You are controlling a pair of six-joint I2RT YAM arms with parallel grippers.
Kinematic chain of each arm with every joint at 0, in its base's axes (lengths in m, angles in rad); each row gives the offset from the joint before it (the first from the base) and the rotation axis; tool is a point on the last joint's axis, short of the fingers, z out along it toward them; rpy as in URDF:
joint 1: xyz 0 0 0.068 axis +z
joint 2: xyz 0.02 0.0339 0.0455 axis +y
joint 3: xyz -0.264 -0.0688 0 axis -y
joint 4: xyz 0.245 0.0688 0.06 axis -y
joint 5: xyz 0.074 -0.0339 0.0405 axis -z
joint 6: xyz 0.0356 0 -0.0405 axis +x
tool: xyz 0 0 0 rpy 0 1.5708 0
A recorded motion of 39 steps. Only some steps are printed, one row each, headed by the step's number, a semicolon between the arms.
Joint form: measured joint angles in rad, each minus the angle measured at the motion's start. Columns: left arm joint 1, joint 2, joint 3, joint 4, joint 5, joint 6; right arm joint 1, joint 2, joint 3, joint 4, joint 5, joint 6.
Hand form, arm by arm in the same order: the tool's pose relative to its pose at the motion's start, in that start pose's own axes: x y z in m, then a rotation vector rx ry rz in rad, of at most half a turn. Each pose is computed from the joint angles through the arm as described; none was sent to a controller.
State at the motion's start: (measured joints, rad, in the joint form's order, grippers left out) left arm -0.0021 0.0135 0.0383 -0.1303 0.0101 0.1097; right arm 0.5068 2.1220 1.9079 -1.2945 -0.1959 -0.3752
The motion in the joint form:
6: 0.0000 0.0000 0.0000 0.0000 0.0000 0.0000; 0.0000 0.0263 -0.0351 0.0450 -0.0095 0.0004
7: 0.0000 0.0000 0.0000 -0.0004 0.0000 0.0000; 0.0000 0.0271 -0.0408 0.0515 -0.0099 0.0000
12: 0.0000 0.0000 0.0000 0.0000 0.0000 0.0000; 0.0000 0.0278 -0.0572 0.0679 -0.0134 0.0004
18: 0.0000 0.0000 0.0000 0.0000 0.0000 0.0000; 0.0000 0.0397 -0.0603 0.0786 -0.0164 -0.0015
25: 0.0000 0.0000 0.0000 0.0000 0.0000 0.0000; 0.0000 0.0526 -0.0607 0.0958 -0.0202 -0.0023
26: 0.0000 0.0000 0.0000 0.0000 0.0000 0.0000; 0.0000 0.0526 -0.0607 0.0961 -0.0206 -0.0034
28: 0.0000 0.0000 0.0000 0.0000 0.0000 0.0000; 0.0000 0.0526 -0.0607 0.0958 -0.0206 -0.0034
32: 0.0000 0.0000 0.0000 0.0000 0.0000 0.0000; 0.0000 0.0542 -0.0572 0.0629 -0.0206 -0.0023
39: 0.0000 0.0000 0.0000 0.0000 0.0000 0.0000; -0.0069 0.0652 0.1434 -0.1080 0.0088 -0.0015
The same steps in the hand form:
6: 0.0000 0.0000 0.0000 0.0000 0.0000 0.0000; -0.0013 -0.0042 0.0191 -0.0147 0.0115 0.0037
7: 0.0000 0.0000 0.0000 0.0000 0.0004 0.0000; -0.0012 -0.0046 0.0209 -0.0151 0.0113 0.0033
12: 0.0000 0.0000 0.0000 0.0000 0.0000 0.0000; -0.0006 -0.0051 0.0252 -0.0186 0.0107 0.0038
18: 0.0000 0.0000 0.0000 0.0000 0.0000 0.0000; -0.0017 -0.0066 0.0307 -0.0229 0.0135 0.0028
25: 0.0000 0.0000 0.0000 0.0000 0.0000 0.0000; -0.0038 -0.0084 0.0360 -0.0251 0.0085 0.0013
26: 0.0000 0.0000 0.0000 0.0000 0.0000 0.0000; -0.0038 -0.0084 0.0360 -0.0253 0.0081 0.0001
28: 0.0000 0.0000 0.0000 0.0000 0.0000 0.0000; -0.0038 -0.0084 0.0360 -0.0255 0.0083 0.0002
32: 0.0000 0.0000 0.0000 0.0000 0.0000 0.0000; -0.0010 -0.0072 0.0357 -0.0366 0.0366 0.0076
39: 0.0000 0.0000 0.0000 0.0000 0.0000 0.0000; -0.0092 -0.0051 -0.0098 -0.0018 0.0293 0.0109

